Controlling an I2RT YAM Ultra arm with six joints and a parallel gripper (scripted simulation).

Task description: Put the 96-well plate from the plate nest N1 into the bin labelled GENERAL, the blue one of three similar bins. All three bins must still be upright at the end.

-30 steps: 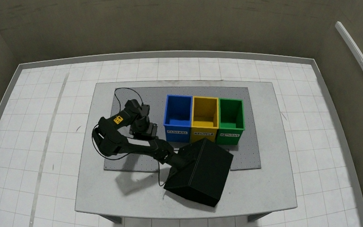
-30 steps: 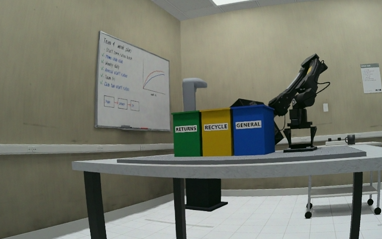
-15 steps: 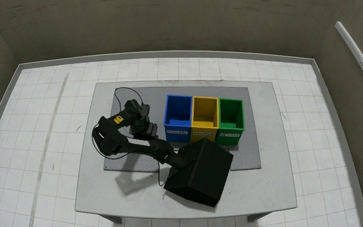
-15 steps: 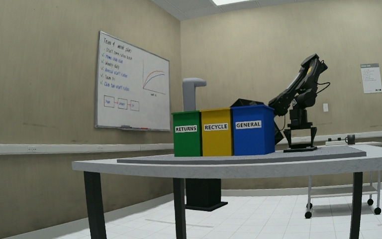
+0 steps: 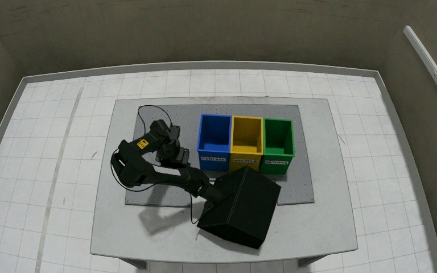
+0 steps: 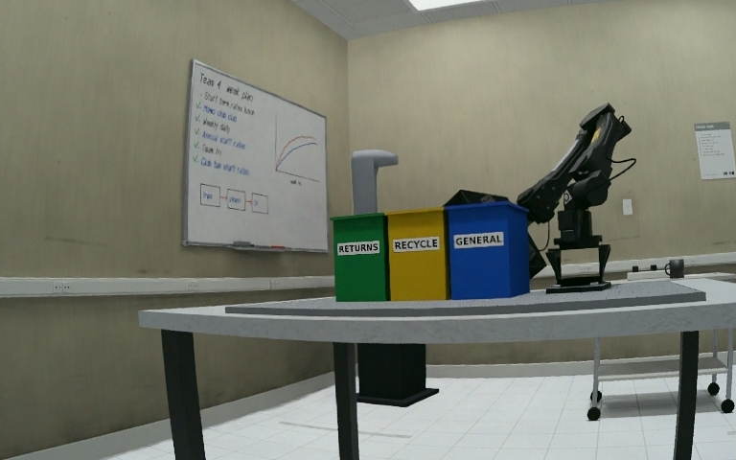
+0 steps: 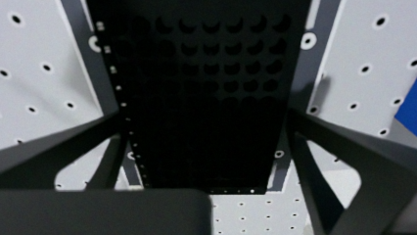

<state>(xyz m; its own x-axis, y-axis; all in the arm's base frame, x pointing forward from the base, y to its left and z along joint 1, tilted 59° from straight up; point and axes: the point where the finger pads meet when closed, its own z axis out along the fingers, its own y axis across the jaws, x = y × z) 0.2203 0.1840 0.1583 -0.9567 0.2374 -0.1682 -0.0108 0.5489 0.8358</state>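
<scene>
The black 96-well plate lies 10 mm ahead of my hand. Also, from my hand: yellow recycle bin: 90 mm ahead, 310 mm to the right, 70 mm above; then plate nest N1: 10 mm ahead, 10 mm below; then blue general bin: 80 mm ahead, 170 mm to the right, 70 mm above.
</scene>
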